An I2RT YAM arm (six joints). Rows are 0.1 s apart.
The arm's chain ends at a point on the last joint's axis. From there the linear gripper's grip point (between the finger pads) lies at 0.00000 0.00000 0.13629 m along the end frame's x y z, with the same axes.
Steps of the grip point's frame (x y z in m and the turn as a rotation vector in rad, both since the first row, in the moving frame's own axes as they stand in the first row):
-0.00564 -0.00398 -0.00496 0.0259 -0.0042 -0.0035
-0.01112 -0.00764 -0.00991 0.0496 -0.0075 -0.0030
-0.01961 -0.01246 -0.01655 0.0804 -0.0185 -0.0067
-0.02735 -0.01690 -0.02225 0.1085 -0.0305 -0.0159
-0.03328 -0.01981 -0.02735 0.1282 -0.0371 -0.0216
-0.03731 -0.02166 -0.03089 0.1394 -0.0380 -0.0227
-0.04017 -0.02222 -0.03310 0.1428 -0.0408 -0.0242
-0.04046 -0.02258 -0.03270 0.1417 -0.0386 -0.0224
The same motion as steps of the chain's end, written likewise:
-0.00506 -0.00045 -0.00491 0.0259 -0.0042 -0.0035
-0.01009 -0.00088 -0.00974 0.0496 -0.0075 -0.0030
-0.01705 -0.00152 -0.01609 0.0804 -0.0185 -0.0067
-0.02308 -0.00218 -0.02139 0.1085 -0.0305 -0.0159
-0.02805 -0.00245 -0.02614 0.1282 -0.0371 -0.0216
-0.03193 -0.00279 -0.02947 0.1394 -0.0380 -0.0227
-0.03440 -0.00290 -0.03160 0.1428 -0.0408 -0.0242
-0.03500 -0.00340 -0.03123 0.1417 -0.0386 -0.0224

